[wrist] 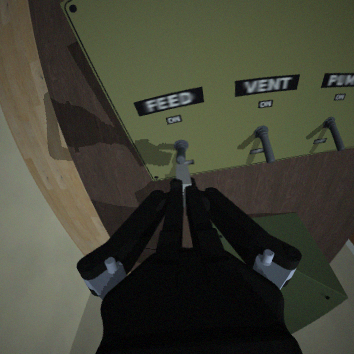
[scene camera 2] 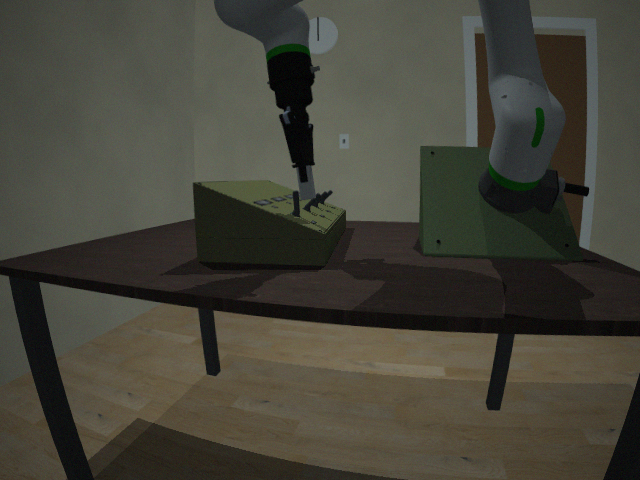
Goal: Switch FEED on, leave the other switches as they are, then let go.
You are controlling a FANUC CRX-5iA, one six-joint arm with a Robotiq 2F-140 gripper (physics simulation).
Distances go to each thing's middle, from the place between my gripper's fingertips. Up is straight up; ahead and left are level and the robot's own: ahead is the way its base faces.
My hand is 140 mm short of the green switch panel [scene camera 2: 254, 222], 160 mm to the left of it and 40 mm above it.
